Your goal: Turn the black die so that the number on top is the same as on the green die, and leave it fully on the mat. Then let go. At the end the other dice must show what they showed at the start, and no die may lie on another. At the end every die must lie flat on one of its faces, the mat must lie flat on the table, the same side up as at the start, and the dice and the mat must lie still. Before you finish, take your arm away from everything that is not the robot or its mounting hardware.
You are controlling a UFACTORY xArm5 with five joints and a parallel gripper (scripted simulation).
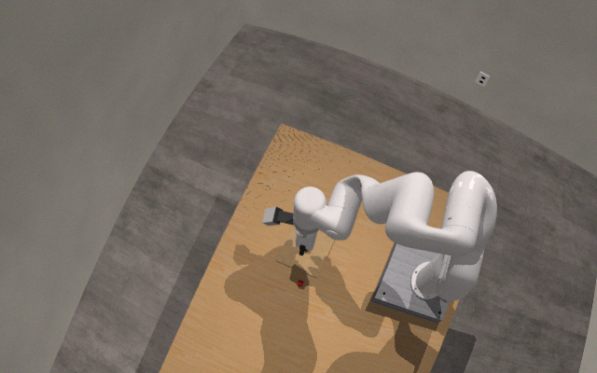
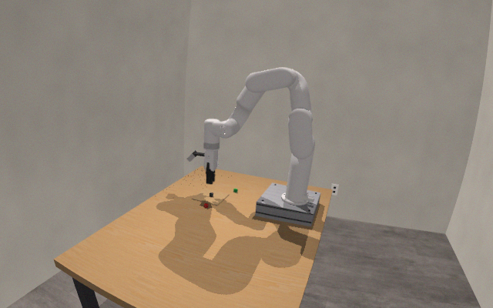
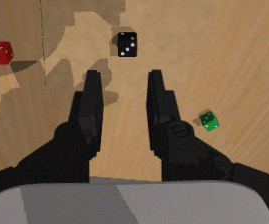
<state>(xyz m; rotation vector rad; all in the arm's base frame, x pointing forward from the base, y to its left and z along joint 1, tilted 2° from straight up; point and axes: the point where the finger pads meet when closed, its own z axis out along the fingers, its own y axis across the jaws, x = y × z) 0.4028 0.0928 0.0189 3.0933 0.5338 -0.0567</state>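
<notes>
My hand is 80 mm above the black die. Also, from my hand: tan mat: 90 mm below; red die: 100 mm to the left, 90 mm below, 50 mm behind; green die: 130 mm to the right, 90 mm below, 70 mm behind.
</notes>
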